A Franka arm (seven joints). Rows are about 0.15 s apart.
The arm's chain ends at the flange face. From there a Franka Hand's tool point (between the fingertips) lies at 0.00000 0.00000 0.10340 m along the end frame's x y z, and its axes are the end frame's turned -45 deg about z.
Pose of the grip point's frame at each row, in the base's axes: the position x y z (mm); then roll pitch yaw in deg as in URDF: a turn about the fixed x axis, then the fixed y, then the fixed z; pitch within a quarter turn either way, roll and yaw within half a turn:
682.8, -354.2, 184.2, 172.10, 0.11, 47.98
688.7, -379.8, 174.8, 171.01, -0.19, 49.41
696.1, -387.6, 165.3, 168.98, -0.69, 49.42
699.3, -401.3, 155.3, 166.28, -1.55, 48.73
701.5, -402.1, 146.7, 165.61, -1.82, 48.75
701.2, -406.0, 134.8, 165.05, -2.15, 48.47
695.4, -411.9, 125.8, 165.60, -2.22, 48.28
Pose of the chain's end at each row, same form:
672.4, -344.5, 286.6, 174.32, -5.50, 3.26
676.2, -369.5, 276.9, 173.75, -6.48, 4.75
680.3, -375.7, 266.8, 172.65, -8.26, 4.89
679.1, -387.2, 255.7, 171.30, -10.76, 4.36
680.1, -387.5, 246.8, 171.01, -11.43, 4.42
678.7, -391.1, 234.6, 170.84, -12.05, 4.16
673.6, -397.7, 225.9, 171.29, -11.72, 3.90

